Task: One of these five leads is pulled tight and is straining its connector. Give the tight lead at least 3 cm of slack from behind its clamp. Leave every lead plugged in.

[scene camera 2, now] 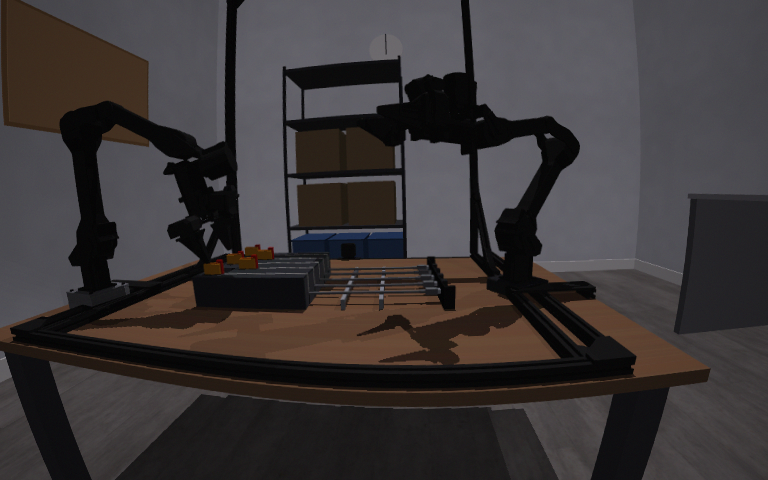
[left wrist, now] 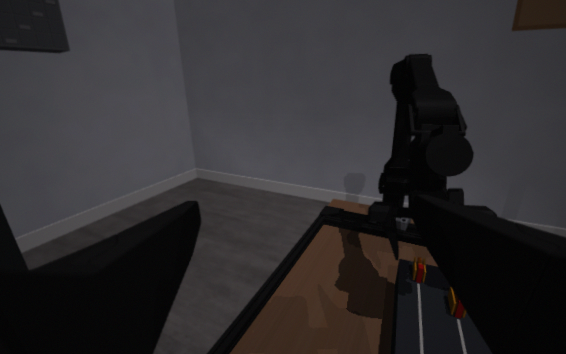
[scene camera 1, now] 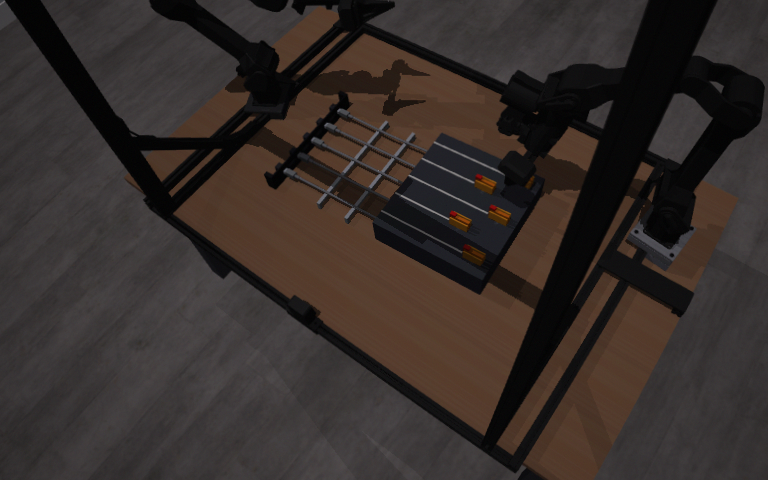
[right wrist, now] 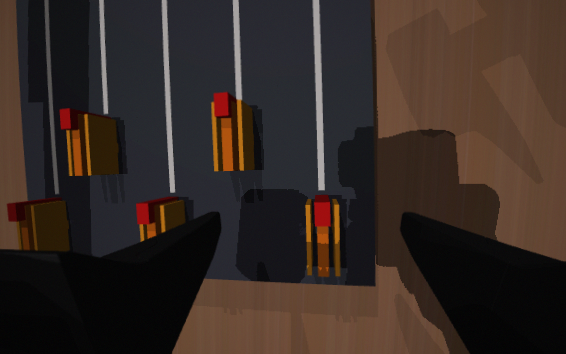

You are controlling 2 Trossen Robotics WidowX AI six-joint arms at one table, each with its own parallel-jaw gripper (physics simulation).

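Pixels of known places: left gripper, fingertip midpoint: [scene camera 2: 366, 116] [left wrist: 306, 208]; right gripper, fingertip midpoint: [scene camera 2: 219, 256] [left wrist: 425, 263] [right wrist: 310, 221]; left arm's base, link origin: [scene camera 2: 517, 278] [scene camera 1: 267, 96]; right arm's base, link origin: [scene camera 2: 97, 287] [scene camera 1: 663, 230].
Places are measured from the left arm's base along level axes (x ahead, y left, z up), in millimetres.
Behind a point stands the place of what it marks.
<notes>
A dark block [scene camera 1: 425, 248] {y -418, x 445, z 39 mm} [scene camera 2: 254, 290] {y -165, x 545, z 12 mm} [right wrist: 274, 70] sits on the wooden table [scene camera 1: 334, 286] {y -489, x 265, z -27 mm}. Five grey leads [scene camera 1: 449, 192] {y -280, x 480, z 39 mm} [right wrist: 318, 88] {y -203, x 548, z 39 mm} run over it from a black connector bar [scene camera 1: 306, 143] {y -149, x 137, z 7 mm} [scene camera 2: 441, 281] {y -36, x 188, z 16 mm}, crossing two grey bars [scene camera 1: 354, 162] {y -184, x 256, z -8 mm}. Orange clamps with red levers [scene camera 1: 485, 183] {y -266, x 552, z 60 mm} [right wrist: 232, 133] {y -259, x 553, z 62 mm} sit at the lead ends. My right gripper [scene camera 1: 520, 178] {y -240, x 613, z 76 mm} [scene camera 2: 187, 238] [right wrist: 310, 221] {y -240, x 613, z 76 mm} is open and empty, low over the far corner clamp [right wrist: 321, 242] {y -242, x 629, z 63 mm}. My left gripper [scene camera 2: 384, 119] is open and empty, high above the table. I cannot tell which lead is tight.
Black frame rails [scene camera 1: 392, 378] {y -663, x 408, z -33 mm} edge the table, and a tall black post [scene camera 1: 573, 262] {y -770, x 593, z 667 mm} rises at the right. A shelf rack [scene camera 2: 285, 167] with cardboard boxes and blue bins stands behind the table.
</notes>
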